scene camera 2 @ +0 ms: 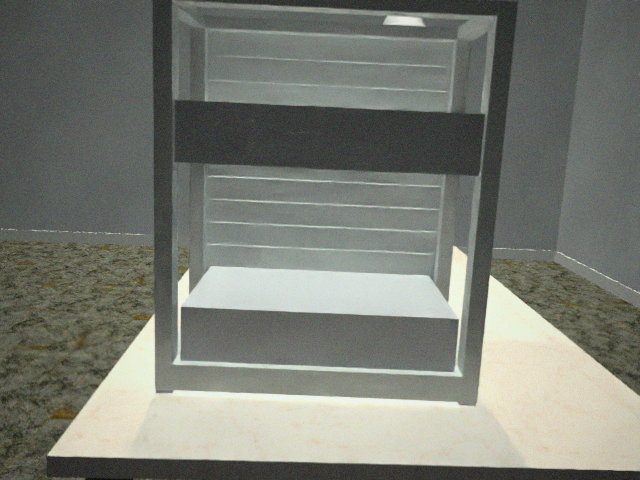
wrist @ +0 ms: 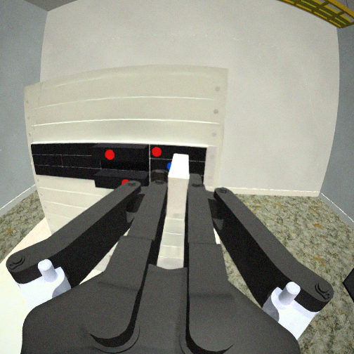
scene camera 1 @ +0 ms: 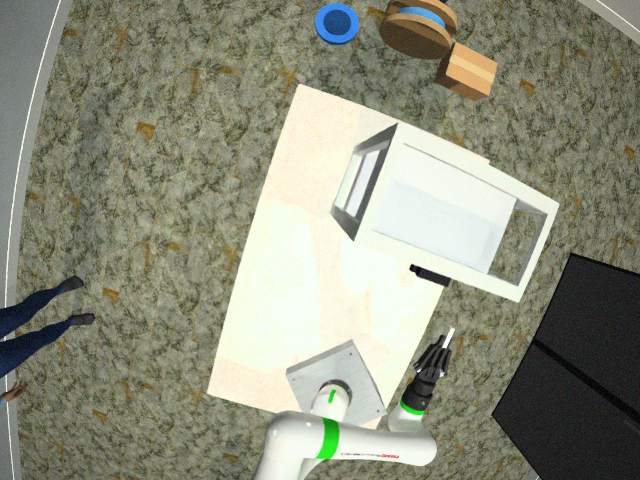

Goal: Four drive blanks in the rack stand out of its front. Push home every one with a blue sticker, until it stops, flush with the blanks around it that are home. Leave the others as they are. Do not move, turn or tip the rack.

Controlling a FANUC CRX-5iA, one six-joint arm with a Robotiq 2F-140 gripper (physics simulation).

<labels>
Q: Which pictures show my gripper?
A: The wrist view and scene camera 1 only.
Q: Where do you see a rack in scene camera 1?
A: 420, 200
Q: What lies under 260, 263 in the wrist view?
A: My gripper.
</labels>
